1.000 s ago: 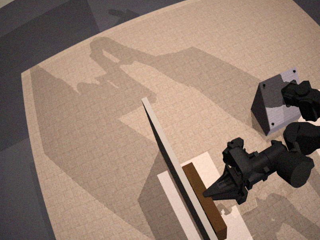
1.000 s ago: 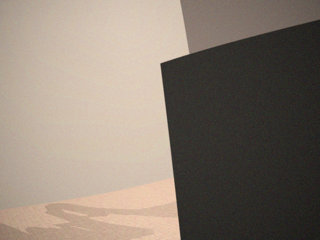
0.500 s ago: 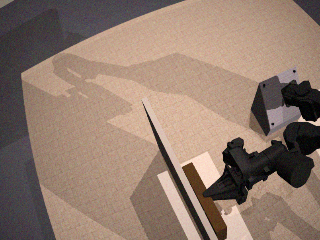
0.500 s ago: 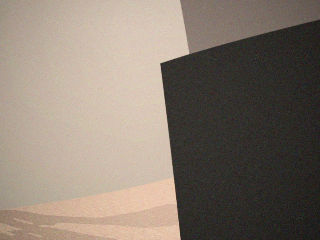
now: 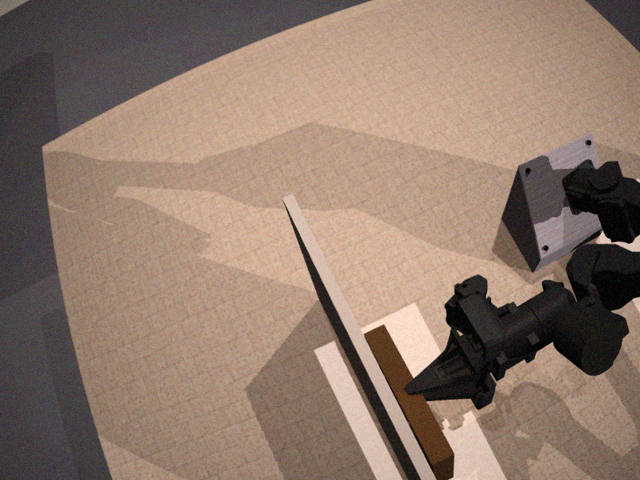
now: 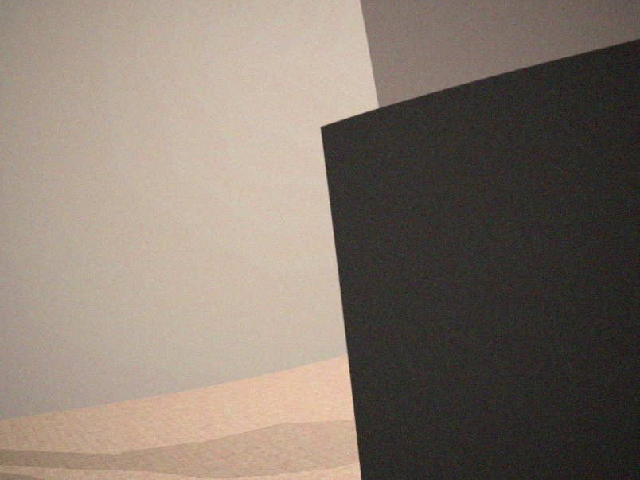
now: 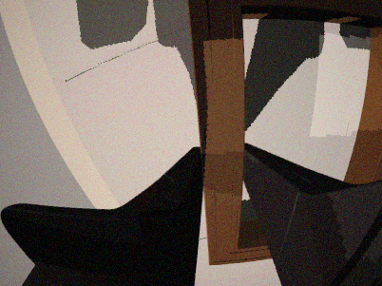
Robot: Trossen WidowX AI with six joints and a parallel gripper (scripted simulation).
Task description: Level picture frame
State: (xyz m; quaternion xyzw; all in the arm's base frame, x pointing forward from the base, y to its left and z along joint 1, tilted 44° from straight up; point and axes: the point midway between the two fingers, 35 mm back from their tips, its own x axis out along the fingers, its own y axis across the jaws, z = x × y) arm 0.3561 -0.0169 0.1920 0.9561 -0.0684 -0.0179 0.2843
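My gripper tip is 5 cm above the brown wooden picture frame, 1 cm to the right of it and 1 cm short of it. The rest, counted from my gripper tip: wall panel (6 cm below, 2 cm ahead, 1 cm to the left).
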